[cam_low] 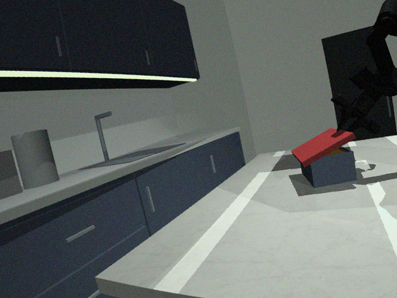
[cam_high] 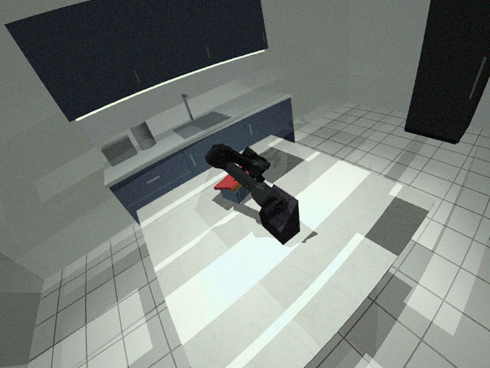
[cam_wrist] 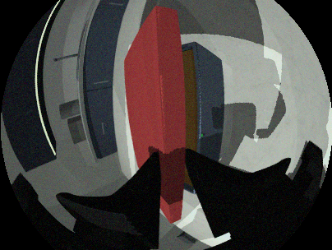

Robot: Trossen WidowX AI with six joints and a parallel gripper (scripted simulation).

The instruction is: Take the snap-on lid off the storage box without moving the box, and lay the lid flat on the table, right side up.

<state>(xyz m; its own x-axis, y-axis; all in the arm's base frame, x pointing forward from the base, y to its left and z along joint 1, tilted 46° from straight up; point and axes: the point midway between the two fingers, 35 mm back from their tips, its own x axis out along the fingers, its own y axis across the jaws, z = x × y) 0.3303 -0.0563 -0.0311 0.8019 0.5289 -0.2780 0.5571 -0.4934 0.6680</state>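
Right now my gripper tip is 80 mm short of the red lid, 20 mm to the right of it and 20 mm above it. The rest, counted from my gripper tip: storage box (90 mm below, 60 mm ahead, 10 mm to the left).
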